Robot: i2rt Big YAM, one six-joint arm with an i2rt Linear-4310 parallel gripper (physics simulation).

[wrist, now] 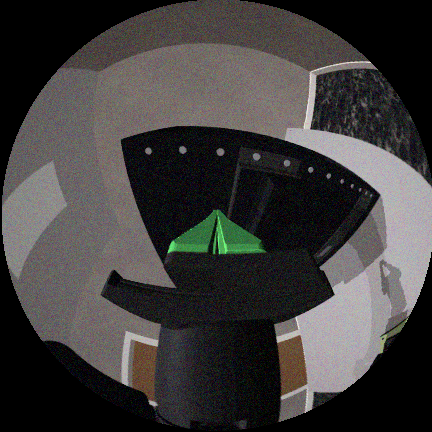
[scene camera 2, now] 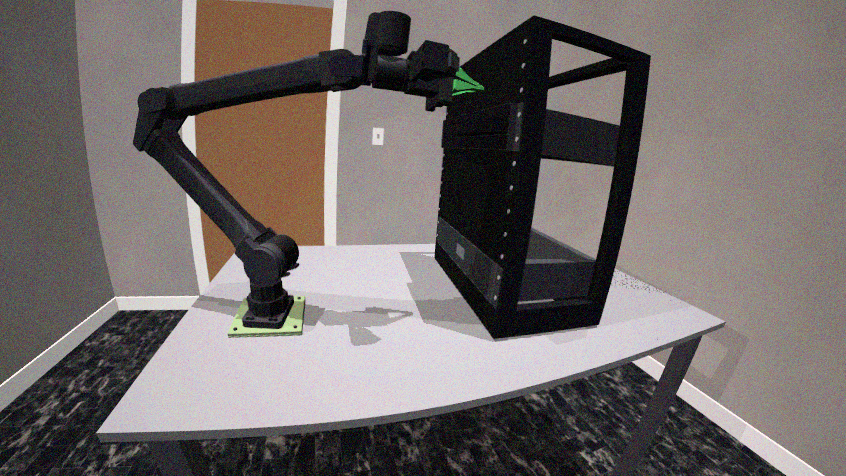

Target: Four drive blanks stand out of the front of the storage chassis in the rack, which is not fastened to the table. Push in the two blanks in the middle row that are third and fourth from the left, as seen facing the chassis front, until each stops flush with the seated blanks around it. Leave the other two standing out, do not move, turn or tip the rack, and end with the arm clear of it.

my gripper: wrist; scene camera 2
black rack: wrist; scene camera 2
same spot on black rack: [wrist: 291, 197] = [scene camera 2: 502, 156]
same spot on my gripper: [wrist: 242, 270] = [scene camera 2: 448, 81]
